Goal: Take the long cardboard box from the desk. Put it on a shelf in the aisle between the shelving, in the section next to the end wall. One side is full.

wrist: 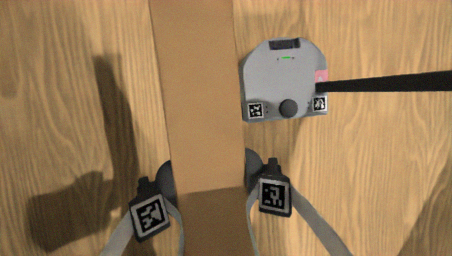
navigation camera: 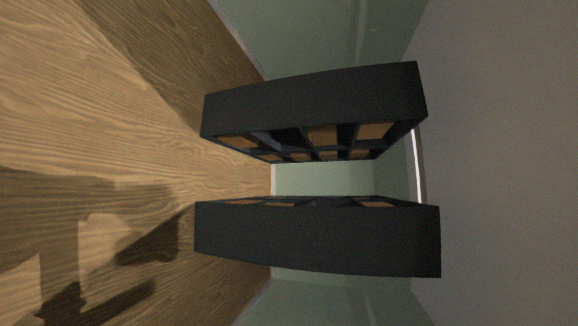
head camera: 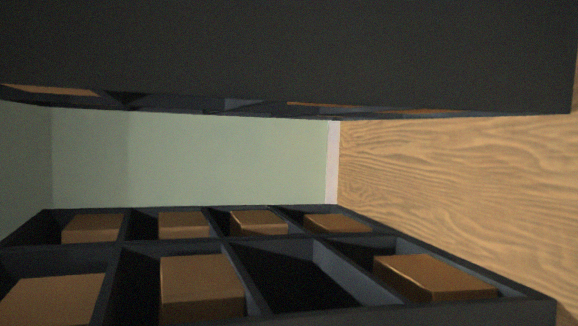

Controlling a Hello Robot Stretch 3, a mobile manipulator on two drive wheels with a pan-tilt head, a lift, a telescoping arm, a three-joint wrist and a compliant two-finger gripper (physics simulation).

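Where they show: gripper, fingertip midpoint: (wrist: pixel 210 171); robot's base, origin of the base link: (wrist: pixel 275 105).
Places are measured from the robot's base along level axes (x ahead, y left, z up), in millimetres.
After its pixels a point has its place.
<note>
The long cardboard box (wrist: pixel 200 90) @[x -88, y -323, z 858 mm] runs up and down through the wrist view. My gripper (wrist: pixel 210 171) @[x -22, y -322, z 824 mm] is shut on it, with a fingertip pad against each long side. The box's near end is cut off by the view's bottom edge. Two dark shelving units stand on either side of an aisle. The left unit (head camera: pixel 280 315) @[x 1296, y 461, z 943 mm] (navigation camera: pixel 310 102) @[x 1280, y 647, z 1074 mm] shows cardboard boxes in its far section, one per compartment, and an open compartment in its nearer section. The right unit (head camera: pixel 300 50) @[x 1229, y -283, z 921 mm] (navigation camera: pixel 320 237) @[x 1225, y -356, z 1127 mm] shows its end panel; its inner face is seen almost edge-on, with a few boxes. The desk does not show.
The green end wall (head camera: pixel 225 160) @[x 3117, y 52, z 828 mm] (navigation camera: pixel 320 178) @[x 3116, y 58, z 951 mm] closes the far end of the aisle. The wooden floor (head camera: pixel 450 175) @[x 1820, y 82, z 1 mm] (navigation camera: pixel 125 125) @[x 612, y 397, z 1 mm] leads in between the units. My grey base (wrist: pixel 280 75) @[x -126, y -24, z 160 mm] and dark mast (wrist: pixel 390 82) @[x -70, y 116, z 514 mm] are right of the held box in the wrist view.
</note>
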